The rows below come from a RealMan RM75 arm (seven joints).
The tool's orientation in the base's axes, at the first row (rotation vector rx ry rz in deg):
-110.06 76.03 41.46
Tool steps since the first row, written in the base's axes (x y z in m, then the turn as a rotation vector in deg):
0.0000 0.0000 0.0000 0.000 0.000 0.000
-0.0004 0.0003 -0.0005 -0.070 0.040 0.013
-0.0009 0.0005 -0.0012 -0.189 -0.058 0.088
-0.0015 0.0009 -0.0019 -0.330 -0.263 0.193
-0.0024 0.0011 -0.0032 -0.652 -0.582 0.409
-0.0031 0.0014 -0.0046 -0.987 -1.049 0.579
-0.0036 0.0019 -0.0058 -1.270 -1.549 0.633
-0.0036 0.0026 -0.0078 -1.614 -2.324 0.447
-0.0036 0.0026 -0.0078 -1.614 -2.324 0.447
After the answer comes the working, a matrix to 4 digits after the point.
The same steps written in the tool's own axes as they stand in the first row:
0.0000 0.0000 0.0000 0.000 0.000 0.000
0.0001 0.0004 0.0006 -0.055 0.053 0.028
0.0003 0.0010 0.0012 -0.095 0.173 -0.088
0.0004 0.0016 0.0020 -0.105 0.334 -0.305
0.0010 0.0027 0.0030 -0.194 0.668 -0.669
0.0017 0.0036 0.0041 -0.169 1.062 -1.120
0.0022 0.0042 0.0053 -0.020 1.440 -1.530
0.0033 0.0045 0.0070 0.446 1.996 -2.006
0.0033 0.0045 0.0070 0.446 1.996 -2.006

The tool's axes in the first row as the columns of a matrix, in the base's axes (rounded; the answer above uses it unrounded):
0.3245 -0.9438 -0.0624
-0.5636 -0.2459 0.7886
-0.7596 -0.2208 -0.6117

